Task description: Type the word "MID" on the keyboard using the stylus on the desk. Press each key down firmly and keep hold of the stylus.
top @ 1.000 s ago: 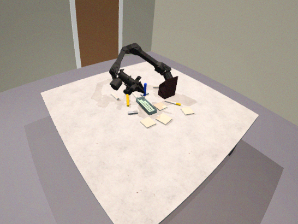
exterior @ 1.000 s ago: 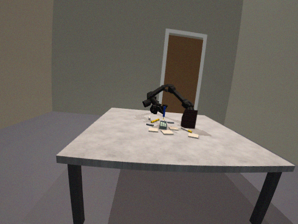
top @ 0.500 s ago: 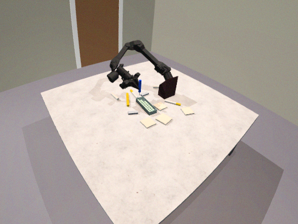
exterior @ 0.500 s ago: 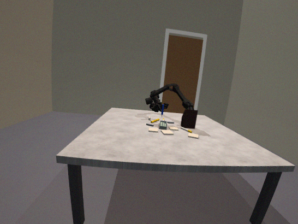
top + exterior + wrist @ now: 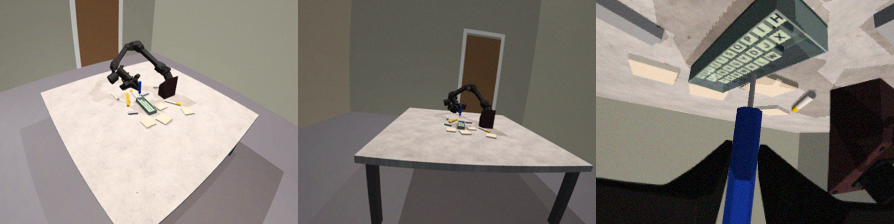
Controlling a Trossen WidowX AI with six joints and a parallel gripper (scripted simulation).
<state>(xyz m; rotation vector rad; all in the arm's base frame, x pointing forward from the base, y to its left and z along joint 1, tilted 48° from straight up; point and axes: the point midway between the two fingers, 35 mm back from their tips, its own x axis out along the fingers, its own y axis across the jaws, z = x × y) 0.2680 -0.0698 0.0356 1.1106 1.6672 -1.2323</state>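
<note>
Right now the grey bar is 110 mm ahead of my gripper tip, 70 mm to the left of it and 100 mm below it. Round my gripper tip: blue stylus: 10 mm below.
</note>
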